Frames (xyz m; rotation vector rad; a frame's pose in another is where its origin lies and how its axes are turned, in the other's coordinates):
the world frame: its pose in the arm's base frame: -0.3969 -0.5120 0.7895 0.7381 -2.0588 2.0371
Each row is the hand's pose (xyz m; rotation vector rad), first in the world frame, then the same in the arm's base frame.
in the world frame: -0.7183 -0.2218 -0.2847 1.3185 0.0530 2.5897
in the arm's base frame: 0.2585 -0.0571 0.6910 1.2447 -0.0204 -1.0307
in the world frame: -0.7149 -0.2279 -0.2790 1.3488 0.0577 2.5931
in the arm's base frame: 0.2596 -0.0632 0.6976 1.2457 -0.0476 -1.0309
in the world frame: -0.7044 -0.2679 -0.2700 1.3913 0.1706 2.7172
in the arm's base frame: 0.2702 -0.0726 0.7374 1.3563 -0.1479 -0.9504
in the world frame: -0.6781 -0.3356 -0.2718 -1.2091 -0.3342 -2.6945
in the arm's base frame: 0.2769 -0.0740 0.8098 1.5638 -0.2727 -0.7231
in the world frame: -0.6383 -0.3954 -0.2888 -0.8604 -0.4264 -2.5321
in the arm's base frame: 0.2649 -0.0641 0.8819 1.7585 -0.3361 -0.4032
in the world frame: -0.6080 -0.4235 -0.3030 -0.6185 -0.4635 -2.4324
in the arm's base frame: 0.2478 -0.0561 0.9213 1.8662 -0.3408 -0.1736
